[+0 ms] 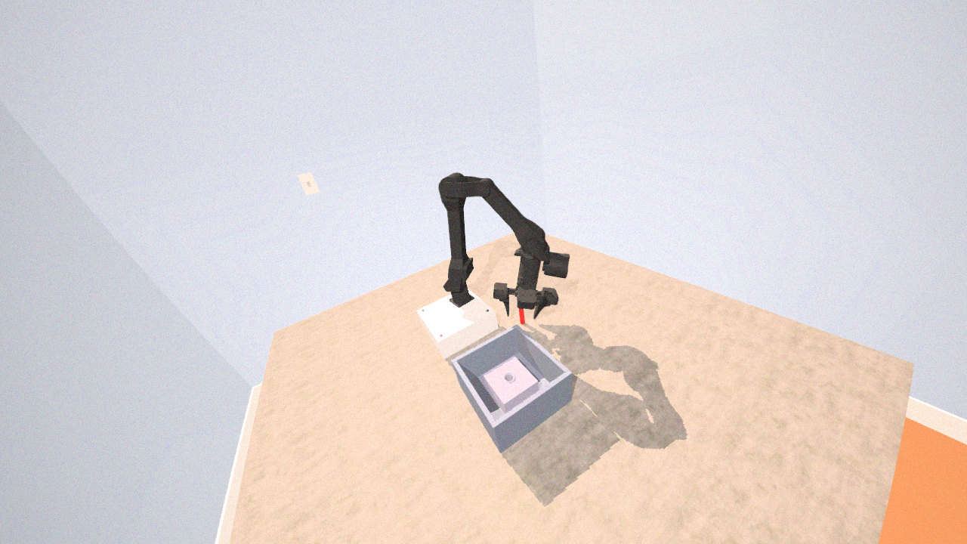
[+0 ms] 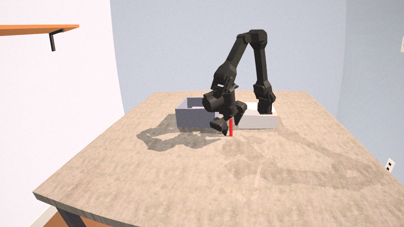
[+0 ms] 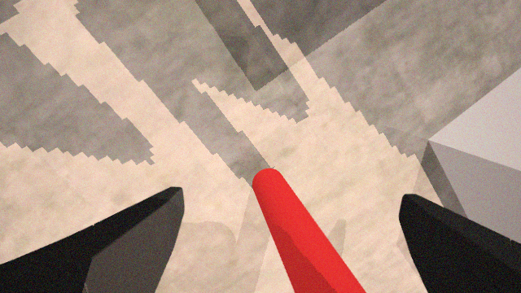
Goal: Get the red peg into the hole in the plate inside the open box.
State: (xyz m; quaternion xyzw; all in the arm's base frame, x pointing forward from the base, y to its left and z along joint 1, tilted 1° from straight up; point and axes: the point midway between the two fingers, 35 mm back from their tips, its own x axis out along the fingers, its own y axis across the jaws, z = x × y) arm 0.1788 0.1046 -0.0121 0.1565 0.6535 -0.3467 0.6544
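Right now my gripper tip is 10 mm below the red peg. Round my gripper tip: pale plate (190 mm to the right, 150 mm ahead, 20 mm above); grey box (190 mm to the right, 150 mm ahead).
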